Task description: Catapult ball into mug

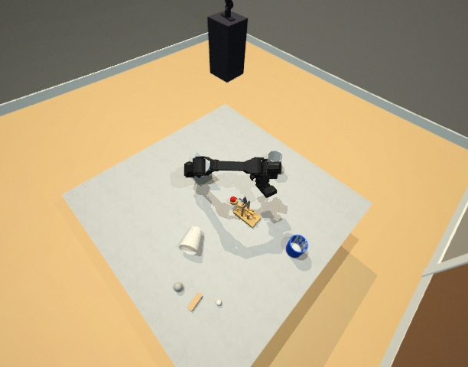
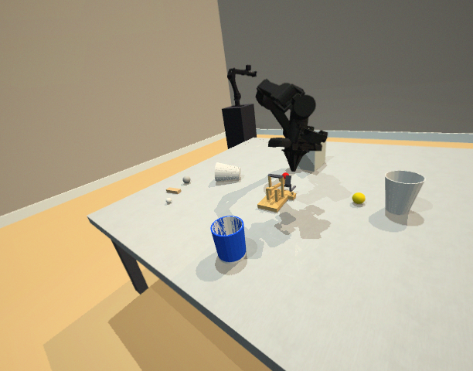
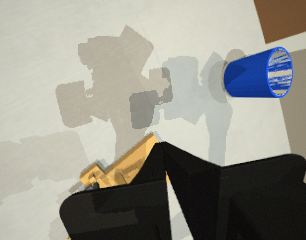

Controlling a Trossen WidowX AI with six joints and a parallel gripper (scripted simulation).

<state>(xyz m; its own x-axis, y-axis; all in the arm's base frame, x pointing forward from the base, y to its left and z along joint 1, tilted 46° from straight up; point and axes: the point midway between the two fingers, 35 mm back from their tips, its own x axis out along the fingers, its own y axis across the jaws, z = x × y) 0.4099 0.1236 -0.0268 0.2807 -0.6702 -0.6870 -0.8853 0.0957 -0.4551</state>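
The red ball lies 140 mm behind my gripper tip, 90 mm to the right of it and 90 mm below it. From my gripper tip the other things lie so: yellow ball 140 mm behind, 180 mm to the left, 130 mm below; then wooden catapult 70 mm behind, 70 mm to the right, 100 mm below; then blue mug 280 mm ahead, 70 mm to the right, 130 mm below.
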